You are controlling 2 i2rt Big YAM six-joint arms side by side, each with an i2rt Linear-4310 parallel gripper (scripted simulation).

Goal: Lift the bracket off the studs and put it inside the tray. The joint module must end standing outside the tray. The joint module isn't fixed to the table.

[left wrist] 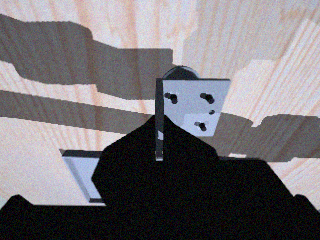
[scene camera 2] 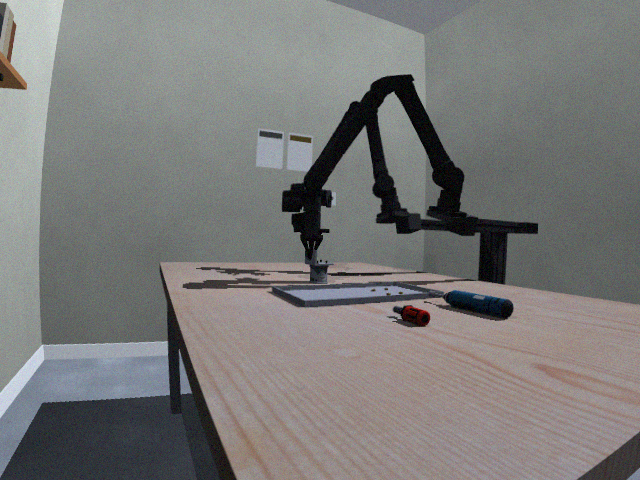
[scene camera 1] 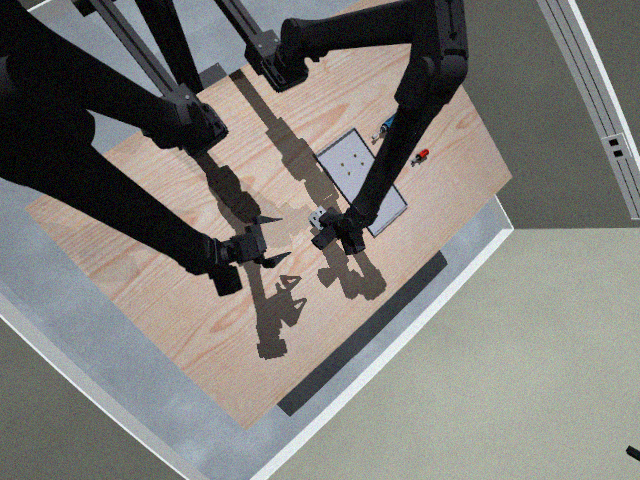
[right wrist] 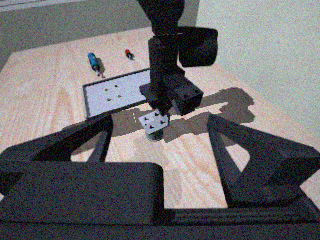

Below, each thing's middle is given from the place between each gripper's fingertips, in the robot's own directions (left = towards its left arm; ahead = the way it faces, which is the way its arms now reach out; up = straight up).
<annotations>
I see the shallow tray point(scene camera 1: 342, 150) 10 mm behind my left hand point(scene camera 2: 311, 259), 260 mm to the left of it and 80 mm below it.
The shallow tray lies 80 mm ahead of my right hand, 430 mm to the left of it and 280 mm below it.
</annotations>
